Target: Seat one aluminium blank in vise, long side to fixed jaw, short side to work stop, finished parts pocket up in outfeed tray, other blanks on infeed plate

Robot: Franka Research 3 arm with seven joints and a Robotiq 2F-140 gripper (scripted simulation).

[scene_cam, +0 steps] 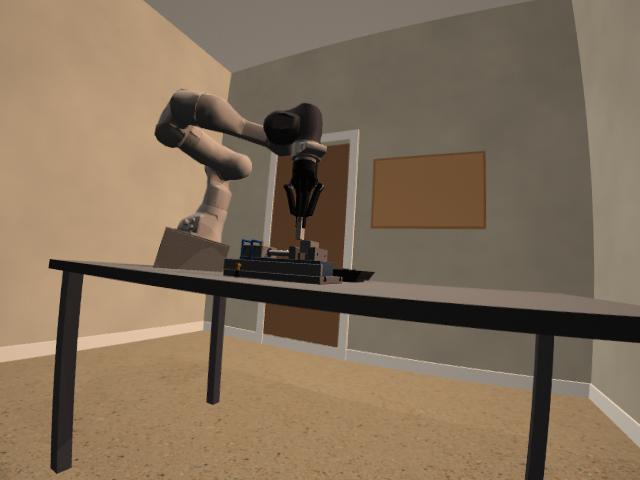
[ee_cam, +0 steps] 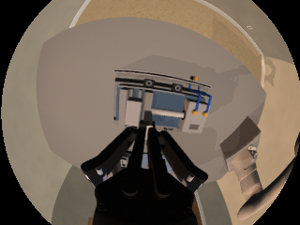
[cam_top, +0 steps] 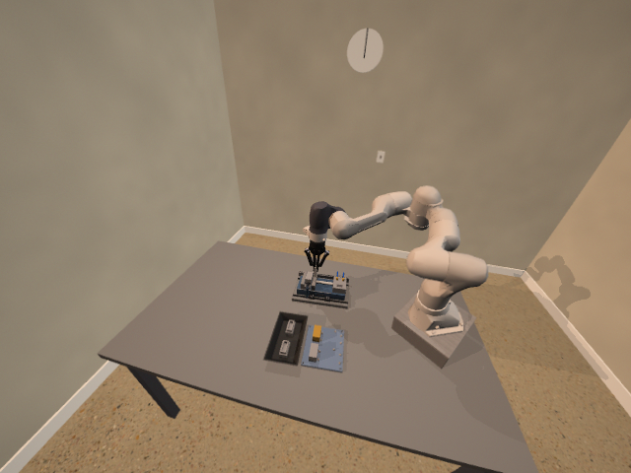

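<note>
Now: hand 40 mm past the vise and 110 mm above it. From my hand the other things lie so: brass blank: 40 mm behind, 280 mm to the left, 130 mm below.
</note>
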